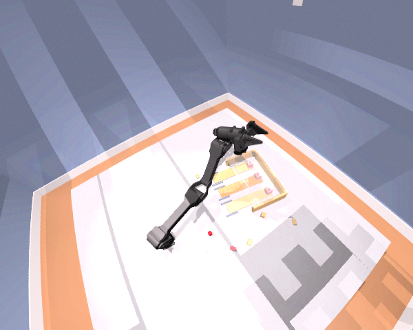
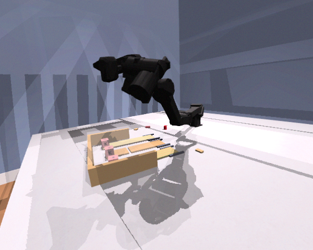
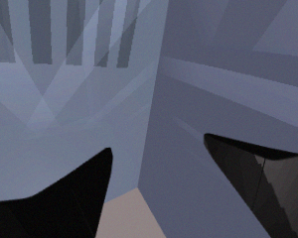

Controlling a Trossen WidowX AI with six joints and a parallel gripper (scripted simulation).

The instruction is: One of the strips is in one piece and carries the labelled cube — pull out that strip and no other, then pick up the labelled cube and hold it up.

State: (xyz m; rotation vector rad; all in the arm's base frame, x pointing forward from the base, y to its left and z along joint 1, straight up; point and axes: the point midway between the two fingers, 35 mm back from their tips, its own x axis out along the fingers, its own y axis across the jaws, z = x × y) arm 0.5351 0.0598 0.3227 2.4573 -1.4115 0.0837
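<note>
The red block is 36 cm behind my gripper tip, 11 cm to the right of it and 32 cm below it.
</note>
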